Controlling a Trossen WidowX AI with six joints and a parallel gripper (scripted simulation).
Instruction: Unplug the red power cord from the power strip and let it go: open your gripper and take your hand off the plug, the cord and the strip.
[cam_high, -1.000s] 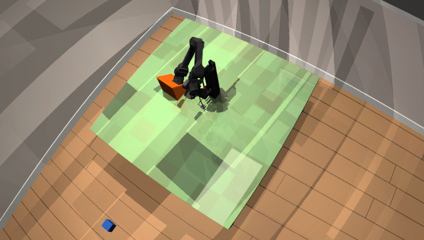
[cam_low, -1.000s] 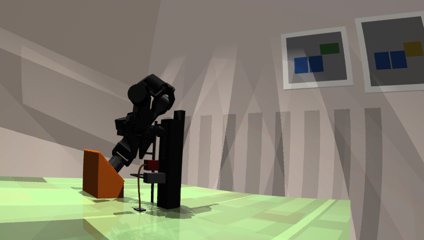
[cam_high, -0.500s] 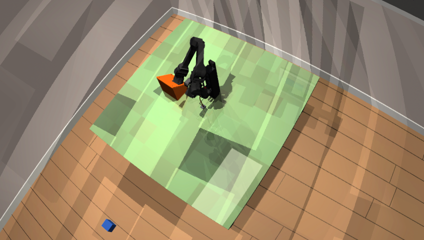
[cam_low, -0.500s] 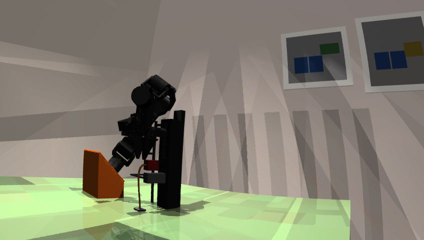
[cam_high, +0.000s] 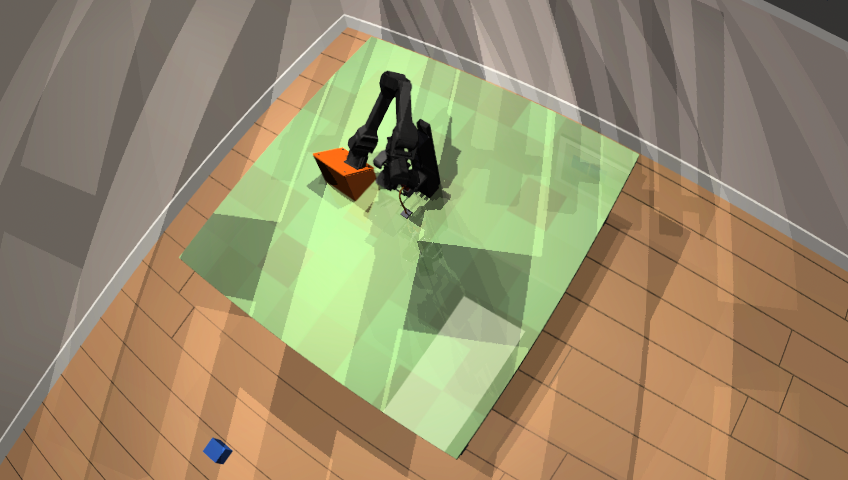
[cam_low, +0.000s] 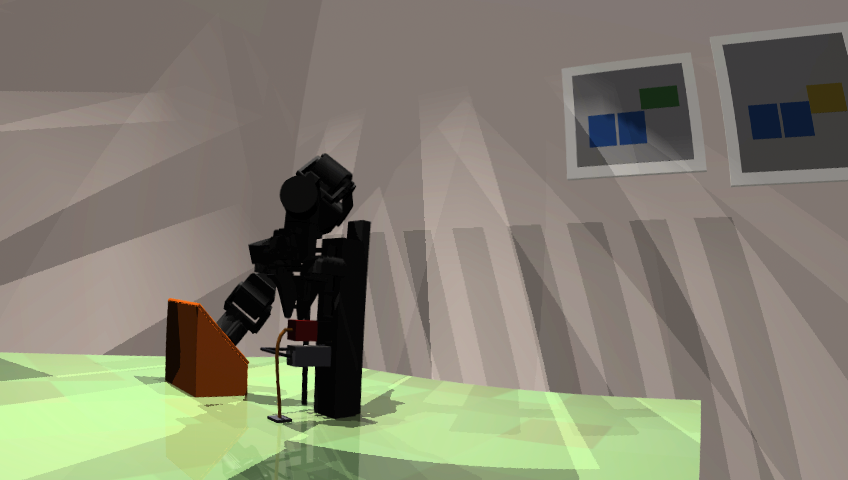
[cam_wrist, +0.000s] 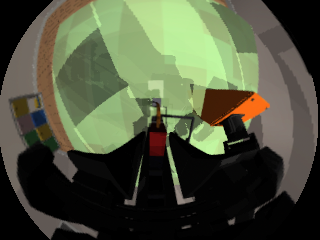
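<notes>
My gripper tip is 40 mm to the right of the red plug and 10 mm above it.
</notes>
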